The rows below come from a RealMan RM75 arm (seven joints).
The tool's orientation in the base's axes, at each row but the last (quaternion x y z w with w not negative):
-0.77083, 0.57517, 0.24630, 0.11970
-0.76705, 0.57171, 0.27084, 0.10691
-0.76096, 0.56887, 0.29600, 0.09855
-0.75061, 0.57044, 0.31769, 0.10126
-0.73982, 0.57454, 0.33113, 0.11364
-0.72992, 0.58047, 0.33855, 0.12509
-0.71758, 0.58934, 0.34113, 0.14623
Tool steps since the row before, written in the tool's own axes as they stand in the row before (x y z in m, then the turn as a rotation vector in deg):
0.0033, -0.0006, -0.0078, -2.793, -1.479, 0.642
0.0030, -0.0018, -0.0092, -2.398, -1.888, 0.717
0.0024, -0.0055, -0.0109, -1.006, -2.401, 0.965
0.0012, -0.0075, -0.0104, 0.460, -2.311, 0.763
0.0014, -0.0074, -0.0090, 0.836, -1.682, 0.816
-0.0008, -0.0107, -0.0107, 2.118, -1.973, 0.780
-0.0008, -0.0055, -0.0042, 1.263, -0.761, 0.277
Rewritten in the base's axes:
0.0032, -0.0062, 0.0049, 0.637, 3.070, 0.753
0.0050, -0.0062, 0.0058, 1.076, 2.915, 0.419
0.0092, -0.0054, 0.0064, 1.714, 2.082, -0.660
0.0108, -0.0038, 0.0058, 1.920, 0.788, -1.352
0.0103, -0.0037, 0.0044, 1.364, 0.328, -1.492
0.0136, -0.0024, 0.0062, 1.772, -0.585, -2.346
0.0065, -0.0005, 0.0025, 0.723, -0.573, -1.183

